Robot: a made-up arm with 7 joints. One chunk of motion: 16 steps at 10 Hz.
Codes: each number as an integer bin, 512 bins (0 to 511) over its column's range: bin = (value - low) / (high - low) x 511, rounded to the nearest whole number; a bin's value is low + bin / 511 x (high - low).
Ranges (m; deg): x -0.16..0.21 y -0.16..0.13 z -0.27..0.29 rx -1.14..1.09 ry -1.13..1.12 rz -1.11..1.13
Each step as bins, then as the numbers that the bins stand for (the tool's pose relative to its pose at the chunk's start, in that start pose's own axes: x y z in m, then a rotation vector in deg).
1 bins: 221 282 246 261 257 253
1 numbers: 0.0000 0.0000 -0.0004 0.00 0.00 0.00
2 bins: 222 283 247 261 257 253
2 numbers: 0.0007 0.0006 0.0007 0.00 0.00 0.00
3 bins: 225 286 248 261 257 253
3 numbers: 0.0029 0.0023 0.0018 0.00 0.00 0.00
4 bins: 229 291 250 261 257 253
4 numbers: 0.0058 0.0051 0.0040 0.00 0.00 0.00
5 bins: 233 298 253 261 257 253
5 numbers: 0.0087 0.0091 0.0073 0.00 0.00 0.00
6 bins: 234 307 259 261 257 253
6 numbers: 0.0094 0.0142 0.0138 0.00 0.00 0.00
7 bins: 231 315 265 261 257 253
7 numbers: 0.0073 0.0188 0.0204 0.00 0.00 0.00
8 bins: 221 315 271 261 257 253
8 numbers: 0.0000 0.0188 0.0270 0.00 0.00 0.00
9 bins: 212 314 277 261 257 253
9 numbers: -0.0065 0.0182 0.0336 0.00 0.00 0.00
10 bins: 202 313 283 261 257 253
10 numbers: -0.0137 0.0176 0.0401 0.00 0.00 0.00
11 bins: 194 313 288 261 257 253
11 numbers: -0.0195 0.0176 0.0456 0.00 0.00 0.00
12 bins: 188 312 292 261 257 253
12 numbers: -0.0239 0.0171 0.0500 0.00 0.00 0.00
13 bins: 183 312 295 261 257 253
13 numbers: -0.0275 0.0171 0.0533 0.00 0.00 0.00
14 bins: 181 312 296 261 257 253
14 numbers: -0.0289 0.0171 0.0544 0.00 0.00 0.00
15 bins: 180 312 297 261 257 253
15 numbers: -0.0297 0.0171 0.0555 0.00 0.00 0.00
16 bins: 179 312 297 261 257 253
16 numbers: -0.0304 0.0171 0.0555 0.00 0.00 0.00
